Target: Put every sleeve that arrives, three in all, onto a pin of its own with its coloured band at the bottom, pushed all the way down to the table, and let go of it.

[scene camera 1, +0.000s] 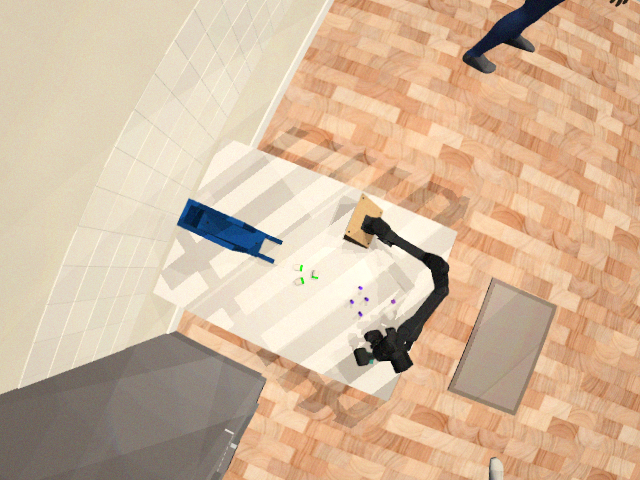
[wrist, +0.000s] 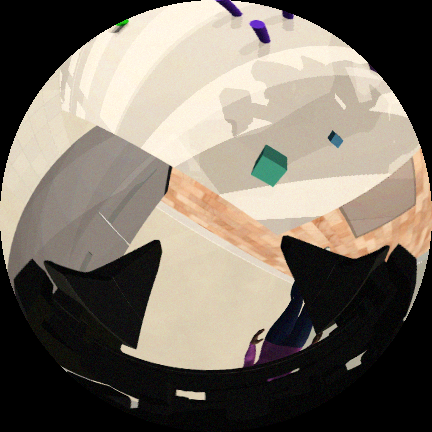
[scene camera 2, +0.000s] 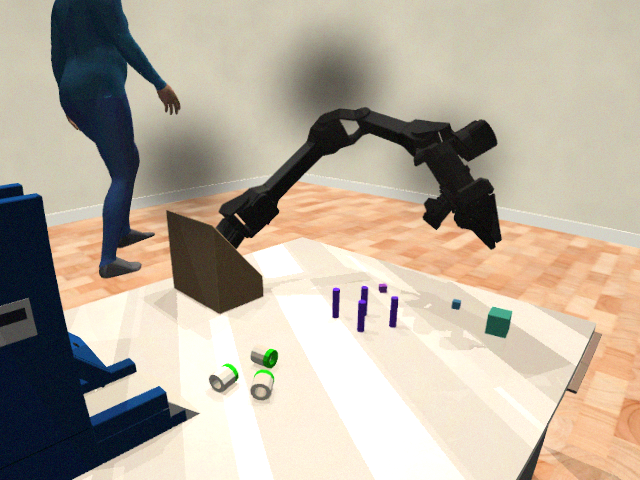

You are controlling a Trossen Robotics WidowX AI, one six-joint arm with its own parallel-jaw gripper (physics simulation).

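Observation:
Three pale grey sleeves with green bands lie on their sides on the table: one point(scene camera 1: 298, 267) point(scene camera 2: 222, 378) nearer the blue chute, one point(scene camera 1: 314, 275) point(scene camera 2: 258, 355) nearer the pins, and one point(scene camera 1: 299, 281) point(scene camera 2: 262, 386) beside them. Part of a sleeve point(wrist: 119, 27) shows at the wrist view's top edge; which one I cannot tell. Several bare purple pins stand upright, among them a left pin point(scene camera 2: 336, 303), a front pin point(scene camera 2: 361, 316) and a right pin point(scene camera 2: 393, 312). My gripper point(scene camera 2: 494, 244) point(wrist: 222, 244) is open and empty, high over the table's far side, beyond the pins and away from the sleeves.
A teal cube point(scene camera 2: 498, 322) point(wrist: 270, 167), a small blue cube point(scene camera 2: 455, 304) point(wrist: 336, 139) and a small purple cube point(scene camera 1: 392, 301) point(scene camera 2: 382, 287) lie beyond the pins. The blue chute point(scene camera 1: 227, 232) point(scene camera 2: 31, 403) stands at the table's other end. A person point(scene camera 2: 98, 103) stands behind the wedge base point(scene camera 2: 206, 263).

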